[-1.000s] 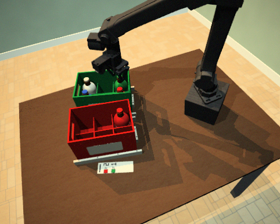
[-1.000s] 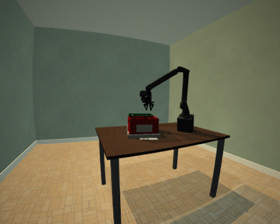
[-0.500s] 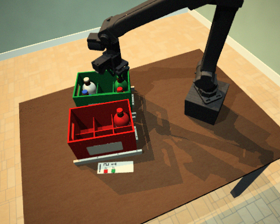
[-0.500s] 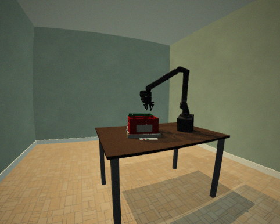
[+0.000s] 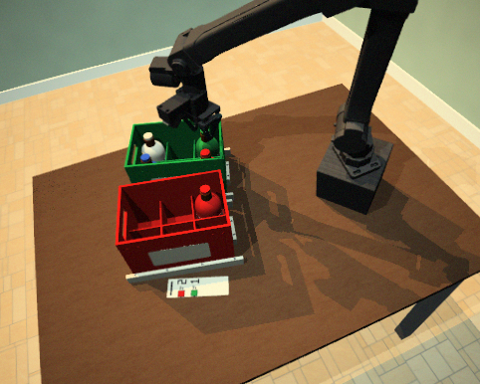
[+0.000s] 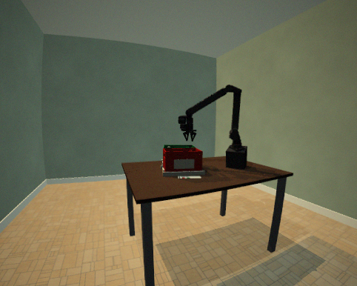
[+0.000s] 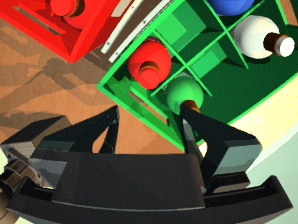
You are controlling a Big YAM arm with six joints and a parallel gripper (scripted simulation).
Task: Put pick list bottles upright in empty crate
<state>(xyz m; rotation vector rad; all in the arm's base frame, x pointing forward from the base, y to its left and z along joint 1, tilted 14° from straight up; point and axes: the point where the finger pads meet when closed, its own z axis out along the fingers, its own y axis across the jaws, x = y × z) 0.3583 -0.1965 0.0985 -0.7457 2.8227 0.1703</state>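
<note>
The green bottle is 2 cm behind my hand, 9 cm to the right of it and 14 cm below it. From my hand the other things lie so: blue-capped bottle (17 cm ahead, 4 cm to the right, 14 cm below); red bottle (4 cm ahead, 14 cm to the left, 14 cm below); green crate (8 cm ahead, 6 cm to the right, 15 cm below).
</note>
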